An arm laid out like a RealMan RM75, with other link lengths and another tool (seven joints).
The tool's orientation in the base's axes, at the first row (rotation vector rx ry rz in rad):
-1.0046, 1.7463, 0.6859
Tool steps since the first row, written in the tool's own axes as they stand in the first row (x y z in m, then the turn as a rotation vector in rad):
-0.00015, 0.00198, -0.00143, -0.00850, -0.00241, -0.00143
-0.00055, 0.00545, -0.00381, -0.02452, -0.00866, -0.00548
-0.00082, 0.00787, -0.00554, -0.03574, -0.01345, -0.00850
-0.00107, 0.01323, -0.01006, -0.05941, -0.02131, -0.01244
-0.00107, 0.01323, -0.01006, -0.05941, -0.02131, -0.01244
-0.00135, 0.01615, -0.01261, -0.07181, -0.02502, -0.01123
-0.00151, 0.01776, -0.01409, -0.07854, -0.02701, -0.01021
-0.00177, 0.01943, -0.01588, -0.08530, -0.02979, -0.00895
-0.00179, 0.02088, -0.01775, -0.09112, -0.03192, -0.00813
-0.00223, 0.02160, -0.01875, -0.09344, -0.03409, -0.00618
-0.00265, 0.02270, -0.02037, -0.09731, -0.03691, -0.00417
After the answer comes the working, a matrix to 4 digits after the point.
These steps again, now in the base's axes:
-0.00235, -0.00011, 0.00068, 0.00302, 0.00035, 0.00842
-0.00638, -0.00016, 0.00194, 0.00957, -0.00093, 0.02477
-0.00923, -0.00026, 0.00284, 0.01443, -0.00218, 0.03630
-0.01592, -0.00114, 0.00477, 0.02387, -0.00174, 0.05971
-0.01592, -0.00114, 0.00477, 0.02387, -0.00174, 0.05971
-0.01958, -0.00164, 0.00598, 0.02997, 0.00133, 0.07077
-0.02163, -0.00197, 0.00669, 0.03344, 0.00330, 0.07664
-0.02385, -0.00249, 0.00760, 0.03770, 0.00507, 0.08244
-0.02597, -0.00327, 0.00831, 0.04102, 0.00652, 0.08754
-0.02697, -0.00357, 0.00909, 0.04424, 0.00775, 0.08896
-0.02860, -0.00419, 0.01009, 0.04834, 0.00919, 0.09180

The tool's axes in the first row as the columns of a matrix, in the base's axes (rounded; the answer above uses it unrounded):
-0.1883, -0.8657, 0.4637
-0.3187, 0.5005, 0.8049
-0.9290, 0.0038, -0.3702

